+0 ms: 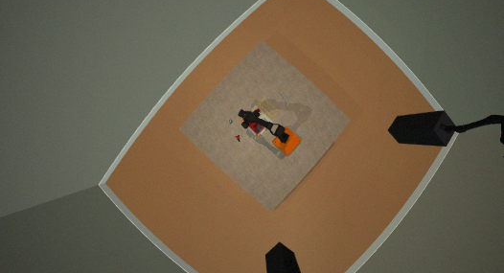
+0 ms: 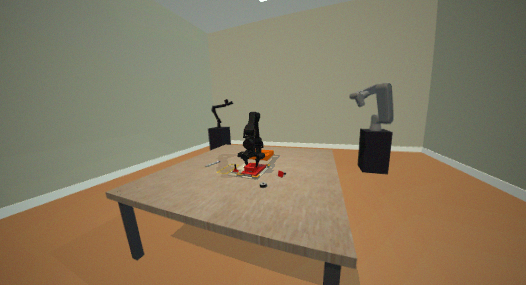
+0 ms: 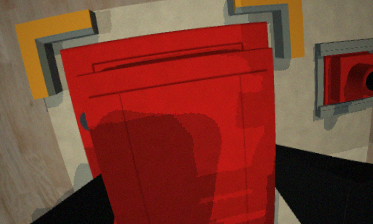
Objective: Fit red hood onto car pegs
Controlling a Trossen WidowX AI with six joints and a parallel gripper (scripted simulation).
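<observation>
Now: the red hood right at my gripper tip. Round my gripper tip: dark wheel 15 cm ahead, 14 cm to the left, 4 cm below; thin grey tool 40 cm to the right, 9 cm behind, 4 cm below.
</observation>
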